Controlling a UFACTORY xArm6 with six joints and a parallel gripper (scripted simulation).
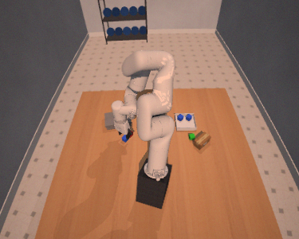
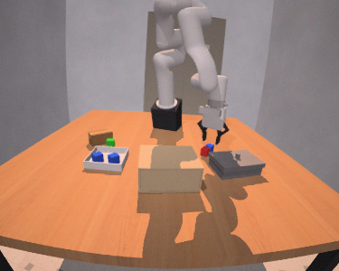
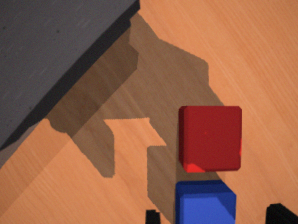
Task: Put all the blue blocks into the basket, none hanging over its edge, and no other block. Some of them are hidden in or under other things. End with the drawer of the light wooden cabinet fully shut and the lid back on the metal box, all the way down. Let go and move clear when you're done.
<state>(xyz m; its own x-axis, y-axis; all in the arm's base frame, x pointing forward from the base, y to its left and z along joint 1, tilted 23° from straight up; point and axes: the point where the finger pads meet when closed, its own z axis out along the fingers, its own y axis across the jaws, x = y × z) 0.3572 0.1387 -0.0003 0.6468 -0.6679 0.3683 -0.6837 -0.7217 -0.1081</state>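
Now: the red block 30 mm ahead of my hand, 40 mm to the right of it and 50 mm below it. Round my hand: grey metal box: 180 mm ahead, 30 mm to the left, 40 mm below; drawer: 170 mm ahead, 250 mm to the right, 20 mm below; light wooden cabinet: 190 mm ahead, 250 mm to the right, 20 mm below.
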